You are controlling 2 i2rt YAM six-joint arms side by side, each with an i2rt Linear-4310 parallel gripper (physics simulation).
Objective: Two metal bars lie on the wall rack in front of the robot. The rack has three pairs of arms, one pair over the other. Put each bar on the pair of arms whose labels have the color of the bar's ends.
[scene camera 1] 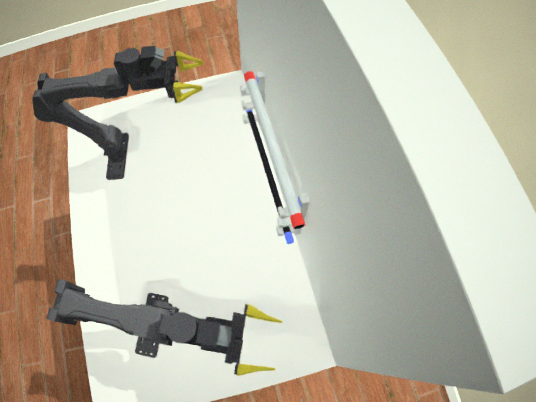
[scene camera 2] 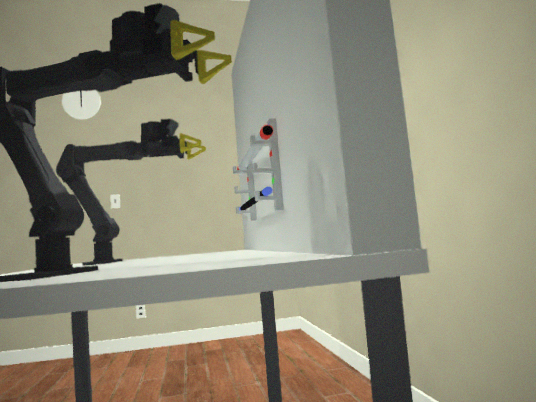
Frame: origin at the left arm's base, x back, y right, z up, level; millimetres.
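Seen in the pictures: left gripper, fingertip midpoint: [scene camera 1: 202, 74] [scene camera 2: 203, 145]; right gripper, fingertip midpoint: [scene camera 1: 278, 345] [scene camera 2: 223, 48]; left arm's base at its link origin: [scene camera 1: 118, 156] [scene camera 2: 103, 263]; right arm's base at its link origin: [scene camera 2: 54, 275].
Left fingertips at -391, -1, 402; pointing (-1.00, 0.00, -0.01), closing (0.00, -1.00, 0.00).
Pixels of each thing's middle, then the offset from my left fingertips to it, as dx, dy, dz.
- thick grey bar with red ends, body centre: [scene camera 1: 271, 141] [scene camera 2: 251, 153] -180, +182, -86
- thinner black bar with blue ends, body centre: [scene camera 1: 267, 167] [scene camera 2: 252, 201] -169, +180, -241
A thick grey bar with red ends [scene camera 1: 272, 145] [scene camera 2: 266, 132] lies across the top pair of arms of the wall rack [scene camera 1: 305, 200] [scene camera 2: 279, 195]. A thinner black bar with blue ends [scene camera 1: 265, 160] [scene camera 2: 248, 204] lies across the bottom pair. Blue labels show by the top arms in scene camera 1; in scene camera 2, red labels show by the middle arms and green by the bottom arms. No bar lies on the middle pair. My left gripper [scene camera 1: 202, 75] [scene camera 2: 203, 145] is open and empty, apart from the rack. My right gripper [scene camera 1: 278, 345] [scene camera 2: 222, 47] is open and empty, raised above rack height.
The rack is fixed to a tall grey wall panel [scene camera 1: 360, 200] [scene camera 2: 295, 100] that stands on the white table [scene camera 1: 190, 210] [scene camera 2: 215, 282]. The red-ended bar runs close to the panel. Both arms are mounted on the table, opposite the panel.
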